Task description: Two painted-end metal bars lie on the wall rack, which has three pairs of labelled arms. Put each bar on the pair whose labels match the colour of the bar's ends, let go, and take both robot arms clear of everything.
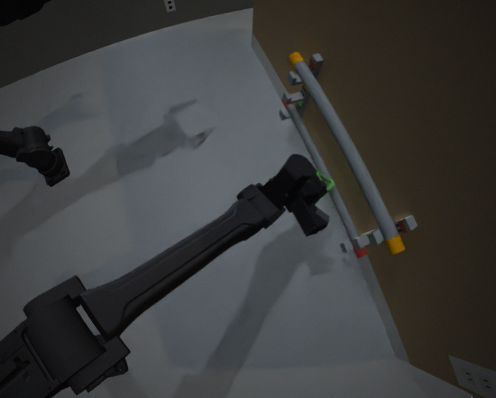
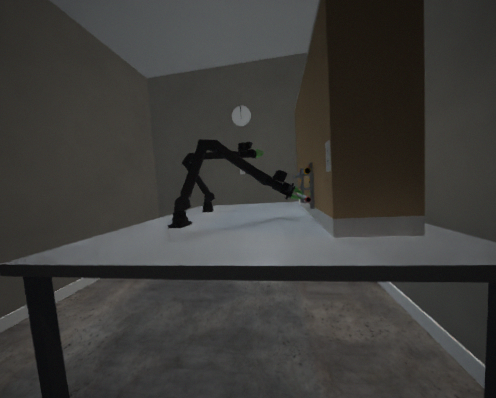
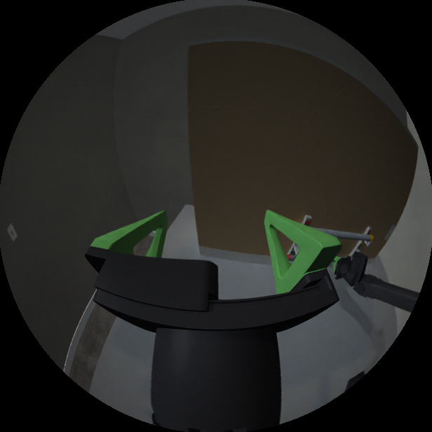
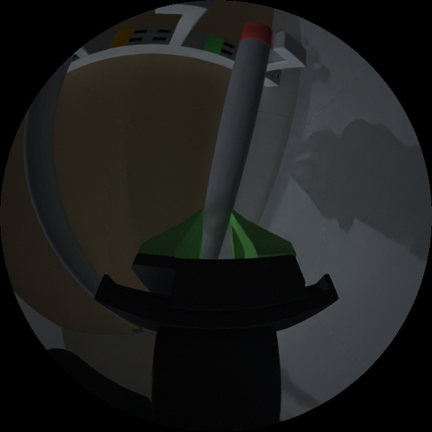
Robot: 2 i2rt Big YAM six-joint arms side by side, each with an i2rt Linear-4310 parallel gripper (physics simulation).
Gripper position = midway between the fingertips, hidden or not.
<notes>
In view: my left gripper (image 3: 215, 215), my right gripper (image 4: 216, 215), an orange-ended bar (image 1: 391, 236) and a brown wall (image 1: 407, 88).
The brown wall shows as well in image 2 (image 2: 363, 88) and in image 4 (image 4: 134, 135).
</notes>
